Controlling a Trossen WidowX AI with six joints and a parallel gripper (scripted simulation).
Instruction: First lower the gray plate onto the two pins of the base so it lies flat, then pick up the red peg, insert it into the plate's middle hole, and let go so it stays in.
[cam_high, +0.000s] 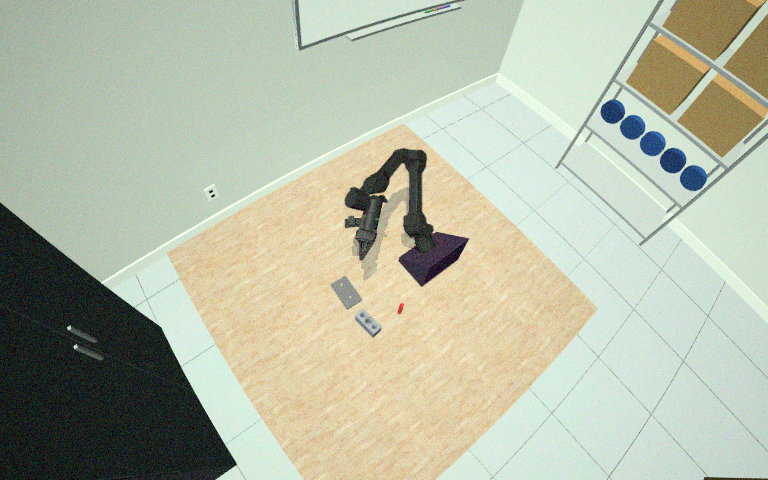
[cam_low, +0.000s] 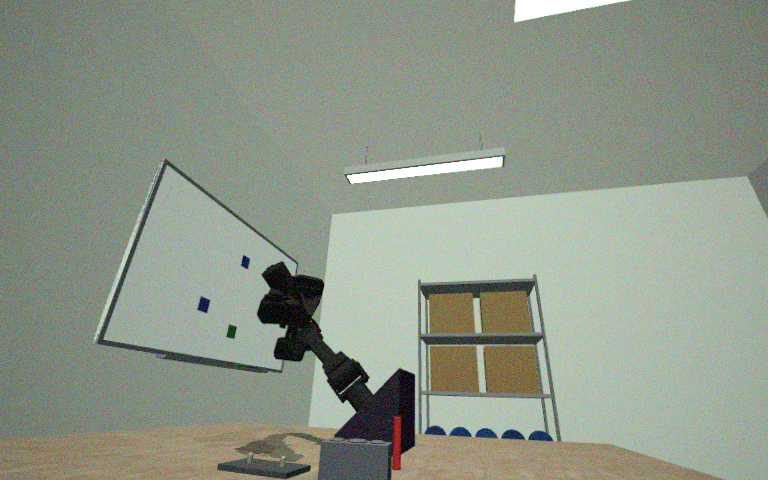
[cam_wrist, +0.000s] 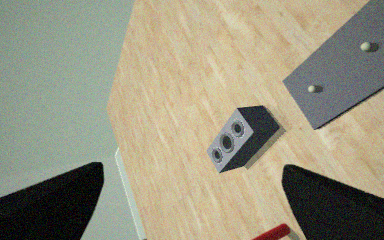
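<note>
The gray plate is 18 cm below my gripper tip, 15 cm to the left of it and 7 cm ahead of it. Also, from my gripper tip: red peg: 18 cm to the left, 17 cm below, 5 cm behind; base: 21 cm below, 6 cm ahead.
</note>
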